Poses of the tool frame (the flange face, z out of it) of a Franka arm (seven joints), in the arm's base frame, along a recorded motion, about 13 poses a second.
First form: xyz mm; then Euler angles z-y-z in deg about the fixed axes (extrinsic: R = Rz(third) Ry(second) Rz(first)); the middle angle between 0 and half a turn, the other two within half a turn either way.
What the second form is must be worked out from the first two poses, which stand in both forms.
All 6 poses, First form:
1: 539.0 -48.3 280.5 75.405 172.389 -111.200
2: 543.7 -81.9 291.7 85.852 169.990 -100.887
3: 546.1 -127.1 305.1 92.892 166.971 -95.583
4: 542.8 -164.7 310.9 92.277 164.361 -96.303
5: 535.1 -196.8 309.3 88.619 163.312 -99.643
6: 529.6 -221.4 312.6 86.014 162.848 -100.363
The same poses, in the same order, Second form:
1: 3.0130 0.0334 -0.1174 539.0 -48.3 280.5
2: 2.9673 0.0126 -0.1187 543.7 -81.9 291.7
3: 2.9145 -0.0114 -0.1466 546.1 -127.1 305.1
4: 2.8688 -0.0107 -0.1483 542.8 -164.7 310.9
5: 2.8504 0.0069 -0.1452 535.1 -196.8 309.3
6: 2.8429 0.0205 -0.1144 529.6 -221.4 312.6
